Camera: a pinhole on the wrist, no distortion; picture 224 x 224 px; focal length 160.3 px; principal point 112.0 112.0 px. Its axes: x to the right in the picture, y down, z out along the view. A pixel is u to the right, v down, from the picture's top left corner.
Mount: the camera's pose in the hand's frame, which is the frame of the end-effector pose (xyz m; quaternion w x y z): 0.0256 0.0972 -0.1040 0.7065 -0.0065 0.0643 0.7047
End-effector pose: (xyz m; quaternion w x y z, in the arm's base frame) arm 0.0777 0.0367 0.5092 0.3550 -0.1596 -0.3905 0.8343
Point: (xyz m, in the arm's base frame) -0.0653 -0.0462 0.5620
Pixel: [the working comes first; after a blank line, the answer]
In the camera's frame: -0.0599 0.0058 0.2560

74.5 115.6
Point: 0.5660 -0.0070 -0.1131
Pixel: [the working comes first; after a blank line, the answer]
In the camera's frame: 0.2234 0.3600 -0.5503

behind the camera
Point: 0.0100 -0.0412 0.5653
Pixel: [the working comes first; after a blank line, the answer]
In the camera's frame: -0.0954 0.0509 0.2069

38.1 151.4
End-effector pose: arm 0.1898 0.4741 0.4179 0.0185 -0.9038 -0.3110 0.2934
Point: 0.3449 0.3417 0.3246
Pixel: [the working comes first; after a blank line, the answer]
In the camera's frame: 0.1028 -0.0349 0.1311

outside the picture
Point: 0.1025 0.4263 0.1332
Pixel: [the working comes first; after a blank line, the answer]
In the camera's frame: -0.0846 -0.0074 0.3893

77.2 108.9
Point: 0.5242 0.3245 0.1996
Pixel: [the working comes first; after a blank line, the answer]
In the camera's frame: 0.2407 -0.2014 0.1675

outside the picture
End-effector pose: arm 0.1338 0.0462 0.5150 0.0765 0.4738 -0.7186 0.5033
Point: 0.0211 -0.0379 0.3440
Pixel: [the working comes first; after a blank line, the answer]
In the camera's frame: 0.0741 0.0322 0.2186

166.4 135.6
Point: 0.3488 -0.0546 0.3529
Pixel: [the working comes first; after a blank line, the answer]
In the camera's frame: -0.1922 0.2020 0.3081

12.0 217.1
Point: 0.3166 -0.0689 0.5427
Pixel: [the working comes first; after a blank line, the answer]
In the camera's frame: -0.2825 0.0569 0.2183

outside the picture
